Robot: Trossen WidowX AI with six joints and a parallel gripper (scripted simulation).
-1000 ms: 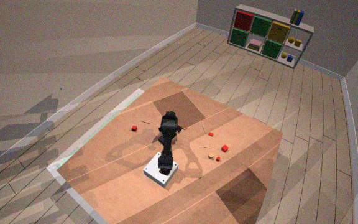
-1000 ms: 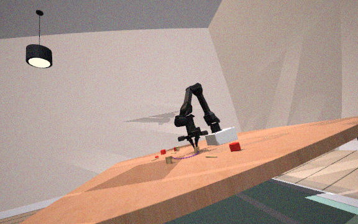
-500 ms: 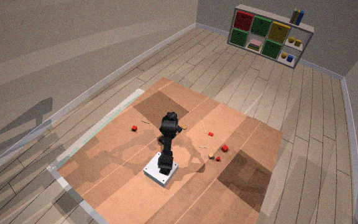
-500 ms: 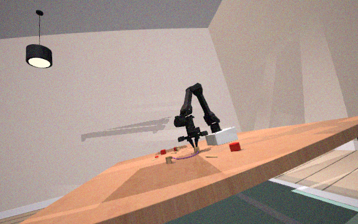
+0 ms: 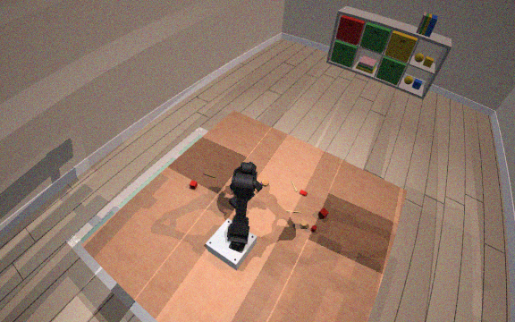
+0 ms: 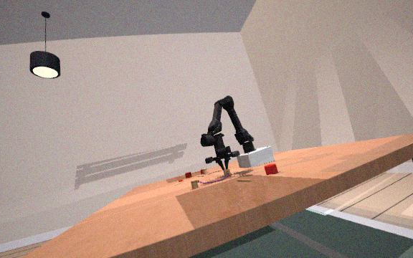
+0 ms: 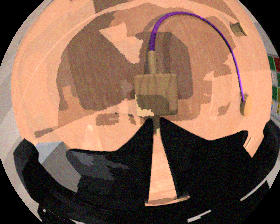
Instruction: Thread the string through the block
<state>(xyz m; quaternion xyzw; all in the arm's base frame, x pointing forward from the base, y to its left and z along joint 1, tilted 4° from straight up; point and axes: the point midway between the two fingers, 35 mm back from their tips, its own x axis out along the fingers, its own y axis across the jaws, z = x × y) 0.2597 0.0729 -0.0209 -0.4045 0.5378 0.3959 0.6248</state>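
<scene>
The wooden block is 10 mm ahead of my gripper tip, 30 mm to the left of it and 10 mm above it. From my gripper tip the other things lie so: round button: 160 mm ahead, 50 mm to the right; red cube: 20 mm behind, 300 mm to the left, 10 mm above.
</scene>
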